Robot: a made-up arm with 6 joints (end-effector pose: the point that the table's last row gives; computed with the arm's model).
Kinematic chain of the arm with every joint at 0, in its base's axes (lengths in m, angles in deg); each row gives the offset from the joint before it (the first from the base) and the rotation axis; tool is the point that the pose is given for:
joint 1: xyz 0 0 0.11 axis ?
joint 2: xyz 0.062 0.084 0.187 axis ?
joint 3: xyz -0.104 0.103 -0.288 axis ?
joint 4: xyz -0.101 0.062 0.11 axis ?
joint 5: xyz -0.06 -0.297 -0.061 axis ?
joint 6: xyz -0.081 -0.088 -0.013 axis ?
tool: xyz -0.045 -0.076 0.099
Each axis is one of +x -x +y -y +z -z.
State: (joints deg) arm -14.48 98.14 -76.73 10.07 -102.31 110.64
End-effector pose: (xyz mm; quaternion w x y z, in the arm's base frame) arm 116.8 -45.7 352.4 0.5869 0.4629 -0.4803 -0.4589
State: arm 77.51 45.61 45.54 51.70 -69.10 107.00
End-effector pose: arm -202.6 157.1 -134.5 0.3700 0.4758 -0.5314 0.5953
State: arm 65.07 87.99 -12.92 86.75 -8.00 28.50
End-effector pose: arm -329.0 180.1 -157.6 0.6963 0.7165 -0.0177 -0.0394
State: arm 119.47 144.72 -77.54 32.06 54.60 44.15
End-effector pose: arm 185.7 215.0 -326.6 0.4911 0.3318 -0.7655 -0.2504
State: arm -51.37 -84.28 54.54 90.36 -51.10 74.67
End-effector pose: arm -15.8 -424.0 432.0 0.5843 -0.1545 0.3964 0.6912
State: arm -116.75 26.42 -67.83 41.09 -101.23 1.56
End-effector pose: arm 173.9 -362.0 60.9 0.8723 0.0301 0.2547 0.4164
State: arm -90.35 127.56 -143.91 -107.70 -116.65 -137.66
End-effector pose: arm 97.8 -616.3 -221.4 0.0907 0.6498 -0.5319 0.5354
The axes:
joint 1: -x
joint 2: -x
joint 3: -z
joint 4: -x
joint 5: -y
joint 6: -x

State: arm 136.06 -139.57 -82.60 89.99 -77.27 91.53
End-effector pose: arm -194.7 54.6 22.4 0.0173 -0.9988 -0.0465 -0.0020
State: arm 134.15 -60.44 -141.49 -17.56 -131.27 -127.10
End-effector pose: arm 329.8 -25.2 -406.1 0.3753 -0.7393 0.3593 -0.4283
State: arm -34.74 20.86 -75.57 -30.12 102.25 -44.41
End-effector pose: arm 199.5 5.4 -289.0 0.2395 0.8085 -0.4211 0.3341
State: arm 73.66 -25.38 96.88 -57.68 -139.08 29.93
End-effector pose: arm -142.2 -135.7 -365.2 0.8779 0.2219 0.4242 0.0031
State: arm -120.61 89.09 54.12 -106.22 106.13 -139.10
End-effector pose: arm 212.5 303.6 -205.5 0.2065 -0.0474 0.9733 -0.0879
